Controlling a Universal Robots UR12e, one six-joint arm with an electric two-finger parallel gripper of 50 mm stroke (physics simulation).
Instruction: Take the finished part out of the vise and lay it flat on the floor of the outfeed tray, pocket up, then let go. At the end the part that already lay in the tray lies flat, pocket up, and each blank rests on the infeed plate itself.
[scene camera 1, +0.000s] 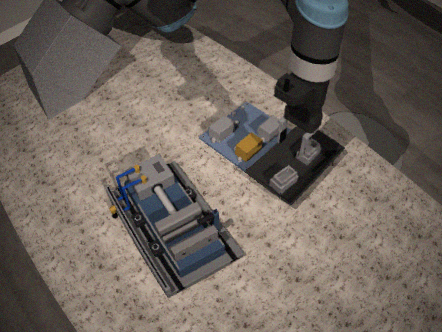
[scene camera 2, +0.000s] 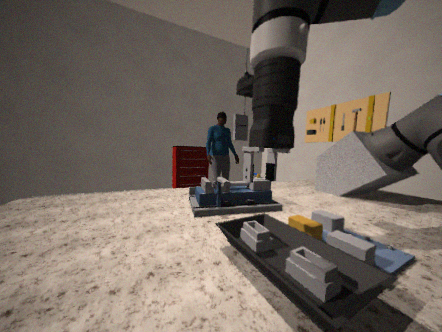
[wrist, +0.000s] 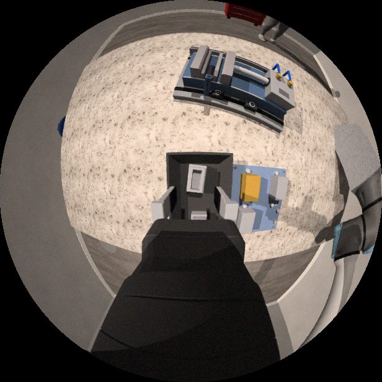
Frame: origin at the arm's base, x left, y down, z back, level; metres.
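Where they show: gripper, fingertip midpoint: (scene camera 1: 291, 147) (scene camera 2: 259, 181); arm's base at its link origin: (scene camera 1: 83, 19) (scene camera 2: 384, 151).
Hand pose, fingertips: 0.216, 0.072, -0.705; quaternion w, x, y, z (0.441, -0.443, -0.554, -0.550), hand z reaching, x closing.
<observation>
Each offset is from my fingertips to the top centre of the thing, as dx, dy, dz.
One grey part {-0.003, +0.093, -0.001} (scene camera 1: 284, 179) (scene camera 2: 255, 236) (wrist: 196, 179) lies flat, pocket up, on the floor of the black outfeed tray (scene camera 1: 270, 162) (wrist: 200, 156), near its vise-side end. A second grey part {+0.107, +0.093, +0.031} (scene camera 1: 311, 155) (scene camera 2: 312, 277) (wrist: 199, 215) lies in the other half, pocket up and looking flat; in the wrist view the gripper body hides much of it. My gripper (scene camera 1: 295, 137) (scene camera 2: 259, 172) (wrist: 195, 194) is open and empty, above the tray and clear of both parts. The vise {-0.285, +0.041, +0.051} (scene camera 1: 200, 262) (scene camera 2: 235, 195) (wrist: 197, 81) holds no part between its jaws.
The blue infeed plate {+0.021, +0.132, +0.179} (scene camera 1: 250, 112) (scene camera 2: 395, 260) (wrist: 262, 212) adjoins the tray. On it sit a yellow blank {-0.013, +0.096, +0.128} (scene camera 1: 248, 146) (scene camera 2: 305, 226) (wrist: 250, 188) and two grey blanks, one {-0.035, +0.096, +0.216} (scene camera 1: 221, 128) (wrist: 278, 187) at the far side, one {+0.073, +0.096, +0.147} (scene camera 1: 269, 128) (wrist: 245, 220) near the tray.
</observation>
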